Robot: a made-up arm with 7 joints.
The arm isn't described. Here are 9 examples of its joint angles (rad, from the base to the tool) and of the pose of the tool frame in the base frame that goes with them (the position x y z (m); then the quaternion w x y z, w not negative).
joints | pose
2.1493 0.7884 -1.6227 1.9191 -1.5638 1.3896 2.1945 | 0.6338 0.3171 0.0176 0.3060 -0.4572 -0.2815 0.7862
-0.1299 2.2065 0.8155 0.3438 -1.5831 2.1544 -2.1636 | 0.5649 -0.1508 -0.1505 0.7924 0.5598 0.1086 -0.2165
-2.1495 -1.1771 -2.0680 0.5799 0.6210 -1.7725 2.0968 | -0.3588 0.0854 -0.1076 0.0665 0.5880 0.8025 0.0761
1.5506 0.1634 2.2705 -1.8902 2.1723 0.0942 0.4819 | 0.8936 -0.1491 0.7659 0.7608 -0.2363 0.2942 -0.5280
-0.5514 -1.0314 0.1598 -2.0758 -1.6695 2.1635 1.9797 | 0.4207 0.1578 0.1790 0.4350 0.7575 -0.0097 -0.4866
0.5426 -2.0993 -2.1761 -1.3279 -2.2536 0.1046 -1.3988 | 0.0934 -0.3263 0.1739 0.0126 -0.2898 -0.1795 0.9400
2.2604 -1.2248 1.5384 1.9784 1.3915 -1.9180 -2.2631 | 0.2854 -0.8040 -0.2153 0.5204 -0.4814 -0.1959 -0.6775
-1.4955 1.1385 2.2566 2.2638 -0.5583 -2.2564 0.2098 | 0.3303 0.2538 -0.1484 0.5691 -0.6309 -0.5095 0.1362
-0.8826 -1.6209 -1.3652 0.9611 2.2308 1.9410 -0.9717 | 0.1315 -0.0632 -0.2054 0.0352 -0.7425 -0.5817 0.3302
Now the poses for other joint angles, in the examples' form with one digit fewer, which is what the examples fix.
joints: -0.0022 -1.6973 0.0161 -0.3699 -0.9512 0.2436 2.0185
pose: -0.054 0.088 0.388 0.092 -0.417 -0.049 -0.903
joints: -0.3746 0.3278 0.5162 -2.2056 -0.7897 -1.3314 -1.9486
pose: 0.503 -0.040 0.087 0.770 0.122 -0.050 0.624
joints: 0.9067 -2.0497 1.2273 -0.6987 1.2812 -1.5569 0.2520
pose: -0.290 -0.845 0.108 0.198 0.490 0.569 -0.630
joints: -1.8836 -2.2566 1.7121 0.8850 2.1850 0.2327 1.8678
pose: -0.299 0.655 -0.046 0.164 0.935 0.176 -0.262
